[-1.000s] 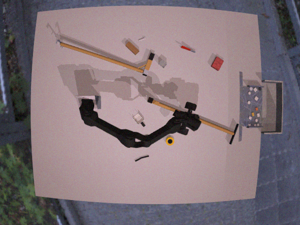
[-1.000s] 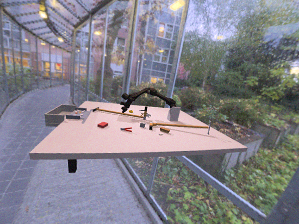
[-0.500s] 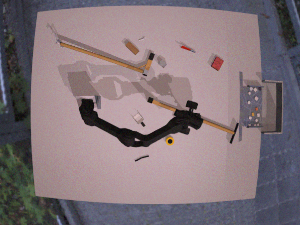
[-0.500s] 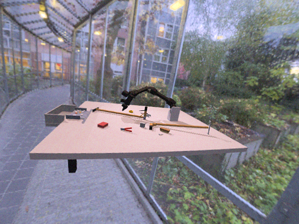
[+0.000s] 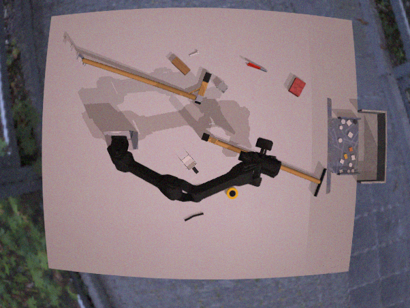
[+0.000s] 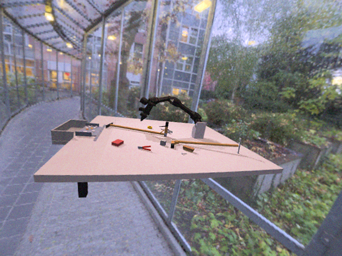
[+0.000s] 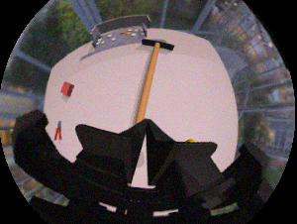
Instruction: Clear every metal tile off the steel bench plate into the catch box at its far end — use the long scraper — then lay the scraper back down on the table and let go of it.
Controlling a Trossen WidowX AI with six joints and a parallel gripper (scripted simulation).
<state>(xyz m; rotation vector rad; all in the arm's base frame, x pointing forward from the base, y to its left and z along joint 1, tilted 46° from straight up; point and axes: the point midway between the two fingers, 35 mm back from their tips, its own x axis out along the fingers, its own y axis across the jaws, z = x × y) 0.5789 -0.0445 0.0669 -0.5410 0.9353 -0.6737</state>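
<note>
Right now the long scraper is 2 cm ahead of my gripper tip, 1 cm to the left of it and 4 cm below it. Round my gripper tip: hex key 27 cm behind, 12 cm to the right, 10 cm below; grey cube 17 cm behind, 34 cm to the left, 9 cm below; yellow tape roll 12 cm behind, 14 cm to the right, 10 cm below.
</note>
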